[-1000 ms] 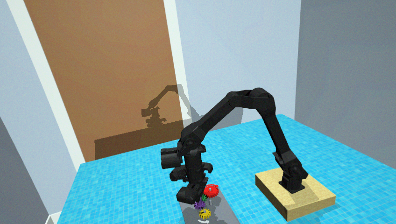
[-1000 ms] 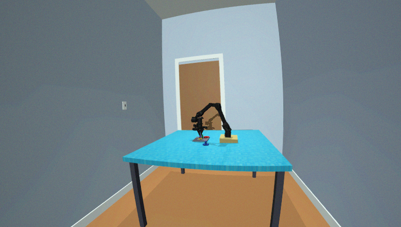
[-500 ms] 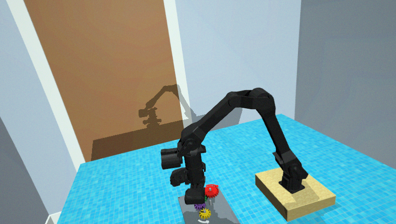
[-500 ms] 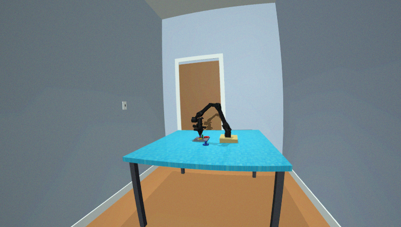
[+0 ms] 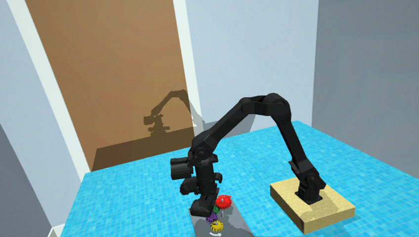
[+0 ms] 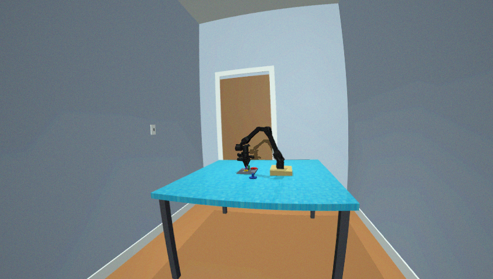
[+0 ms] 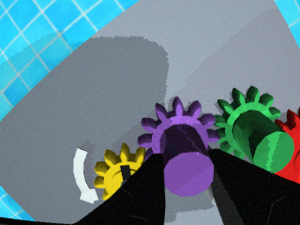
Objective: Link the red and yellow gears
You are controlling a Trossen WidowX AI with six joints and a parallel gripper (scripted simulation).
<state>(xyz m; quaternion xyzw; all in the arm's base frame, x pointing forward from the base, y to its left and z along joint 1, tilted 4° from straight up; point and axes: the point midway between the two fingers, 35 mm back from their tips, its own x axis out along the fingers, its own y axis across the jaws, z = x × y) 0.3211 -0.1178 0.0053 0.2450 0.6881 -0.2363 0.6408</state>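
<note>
Now: the purple gear 1 cm below my gripper tip. From my gripper tip the other things lie so: grey board: 3 cm below, 2 cm to the left, 2 cm behind; then green gear: 3 cm to the right, 2 cm below, 2 cm behind; then yellow gear: 4 cm to the left, 2 cm below.
</note>
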